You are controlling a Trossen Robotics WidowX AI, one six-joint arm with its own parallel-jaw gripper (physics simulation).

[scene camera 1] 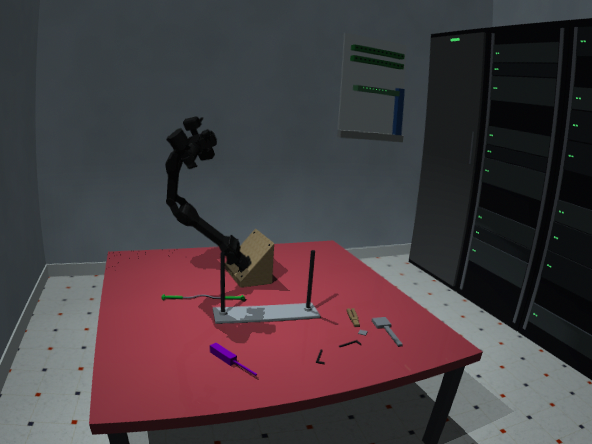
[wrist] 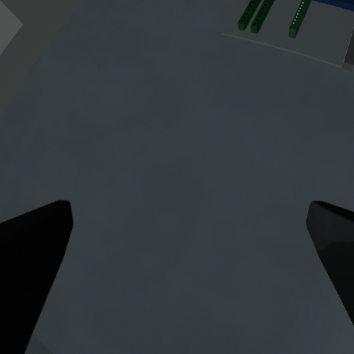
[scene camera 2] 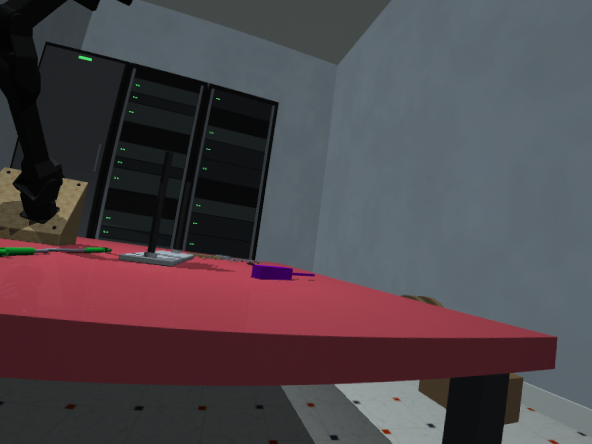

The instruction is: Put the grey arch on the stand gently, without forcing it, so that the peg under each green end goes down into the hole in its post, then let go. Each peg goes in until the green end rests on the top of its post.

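Places are measured from the arm's base along level axes (x down, y right, z back), in millimetres.
Pixels of known places: gripper, fingertip midpoint: (scene camera 1: 206, 127) (wrist: 192, 213); arm's base, origin of the base link: (scene camera 1: 245, 264) (scene camera 2: 40, 212).
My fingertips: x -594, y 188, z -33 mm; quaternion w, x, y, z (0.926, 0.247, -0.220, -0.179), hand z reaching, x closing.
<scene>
For each thing: its top centre in the pictures, then the offset to it from my fingertips. Level surfaces: height alone.
- grey arch, middle of its top: (scene camera 2: 60, 246) (scene camera 1: 202, 295) dx +658, dy +17, dz -133 mm
- left post, middle of its top: (scene camera 2: 168, 156) (scene camera 1: 222, 255) dx +426, dy -45, dz -290 mm
- right post, middle of its top: (scene camera 1: 312, 253) (scene camera 2: 188, 185) dx +426, dy -373, dz -299 mm
- purple tool, middle of its top: (scene camera 2: 288, 267) (scene camera 1: 233, 357) dx +643, dy -33, dz -607 mm
- tan clip, middle of its top: (scene camera 1: 353, 316) (scene camera 2: 205, 254) dx +659, dy -531, dz -387 mm
- grey hammer-like tool, middle of its top: (scene camera 1: 388, 330) (scene camera 2: 239, 257) dx +658, dy -614, dz -524 mm
- red table, its level: dx +670 mm
The grey arch (scene camera 1: 200, 297) (scene camera 2: 60, 250) lies low on the table behind the stand's left end in scene camera 1. One green end (scene camera 1: 172, 297) (scene camera 2: 17, 251) points left; the other green end (scene camera 1: 236, 298) (scene camera 2: 97, 249) passes behind the left post. The stand's pale base (scene camera 1: 282, 313) (scene camera 2: 172, 259) carries two upright black posts, the left post (scene camera 1: 223, 282) (scene camera 2: 159, 205) and the right post (scene camera 1: 311, 280) (scene camera 2: 182, 215). The holes and pegs are too small to make out. My gripper (wrist: 192, 213) is open and empty, high above the table.
The arm's tan wedge mount (scene camera 1: 260, 265) (scene camera 2: 72, 220) stands behind the stand. A purple tool (scene camera 1: 223, 354) (scene camera 2: 271, 272) lies in front of it. To the right lie a tan clip (scene camera 1: 353, 317), a grey hammer-like tool (scene camera 1: 381, 323) and small black hex keys (scene camera 1: 350, 344) on the red table (scene camera 1: 150, 390).
</scene>
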